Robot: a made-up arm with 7 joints.
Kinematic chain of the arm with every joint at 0, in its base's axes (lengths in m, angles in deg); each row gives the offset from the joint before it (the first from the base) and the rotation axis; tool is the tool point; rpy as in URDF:
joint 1: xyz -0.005 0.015 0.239 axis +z
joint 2: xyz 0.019 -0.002 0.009 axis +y
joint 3: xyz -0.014 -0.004 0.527 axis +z
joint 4: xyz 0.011 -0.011 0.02 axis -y
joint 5: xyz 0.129 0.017 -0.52 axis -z
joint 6: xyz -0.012 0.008 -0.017 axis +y
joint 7: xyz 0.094 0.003 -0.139 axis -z
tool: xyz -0.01 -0.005 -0.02 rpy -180 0 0
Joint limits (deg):
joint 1: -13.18..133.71
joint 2: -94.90..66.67
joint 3: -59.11..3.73
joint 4: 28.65..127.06
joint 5: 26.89..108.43
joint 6: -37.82..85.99
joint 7: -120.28..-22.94
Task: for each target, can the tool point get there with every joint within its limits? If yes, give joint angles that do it. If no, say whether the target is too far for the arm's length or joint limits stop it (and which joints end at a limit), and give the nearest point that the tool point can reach.
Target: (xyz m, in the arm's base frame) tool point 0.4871 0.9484 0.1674
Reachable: yes | joints 72.79 53.71 -16.60 97.92 82.43 28.86 -49.81
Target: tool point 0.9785 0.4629 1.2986
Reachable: no: too far | nearest point 0.7995 0.3814 1.1036 | short by 0.277 m
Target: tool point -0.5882 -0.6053 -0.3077
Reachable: no: joint limits stop it (at a limit: joint 2, joint 3, joint 4, joint 6, joint 7) | nearest point -0.7590 -0.7869 0.2119 | short by 0.576 m
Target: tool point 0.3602 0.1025 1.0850
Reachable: yes | joints 100.05 -42.32 -22.06 82.43 77.99 -21.90 -54.27
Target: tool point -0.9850 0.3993 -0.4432
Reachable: no: joint limits stop it (at a limit: joint 1, joint 2, joint 3, joint 7) | nearest point -0.6953 0.4883 -0.1595 | short by 0.415 m
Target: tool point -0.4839 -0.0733 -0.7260
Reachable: no: joint limits stop it (at a limit: joint 1, joint 2, joint 3, joint 5, joint 7) | nearest point -0.3613 0.1934 -0.2346 | short by 0.572 m
